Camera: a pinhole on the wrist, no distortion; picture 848 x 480 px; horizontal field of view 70.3 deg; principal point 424.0 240.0 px. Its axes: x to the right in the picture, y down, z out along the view. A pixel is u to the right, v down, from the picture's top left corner.
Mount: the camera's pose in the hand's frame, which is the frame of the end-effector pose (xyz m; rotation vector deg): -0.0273 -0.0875 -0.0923 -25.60 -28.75 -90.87
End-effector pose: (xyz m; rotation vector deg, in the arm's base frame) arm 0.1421 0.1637 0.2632 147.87 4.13 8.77
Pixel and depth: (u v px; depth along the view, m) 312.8 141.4 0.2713
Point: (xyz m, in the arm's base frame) 0.0859 0.0121 0.2292
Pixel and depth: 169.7 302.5 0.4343
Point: 0.1940 -0.1806 0.2886
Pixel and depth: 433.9 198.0 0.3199
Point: 0.1117 -0.0079 0.1596
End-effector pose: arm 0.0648 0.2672 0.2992 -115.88 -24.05 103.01
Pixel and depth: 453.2 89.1 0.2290
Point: -0.0468 0.2035 0.3496
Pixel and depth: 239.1 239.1 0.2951
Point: -0.0438 0.1304 0.2373
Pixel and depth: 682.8 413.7 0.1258
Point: 0.0243 0.3280 0.3227
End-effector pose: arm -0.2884 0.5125 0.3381 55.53 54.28 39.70
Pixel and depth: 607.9 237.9 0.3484
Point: -0.0791 0.3942 0.4347
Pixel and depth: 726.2 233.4 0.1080
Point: -0.2732 0.4447 0.2922
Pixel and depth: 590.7 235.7 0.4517
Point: 0.0013 0.3733 0.4989
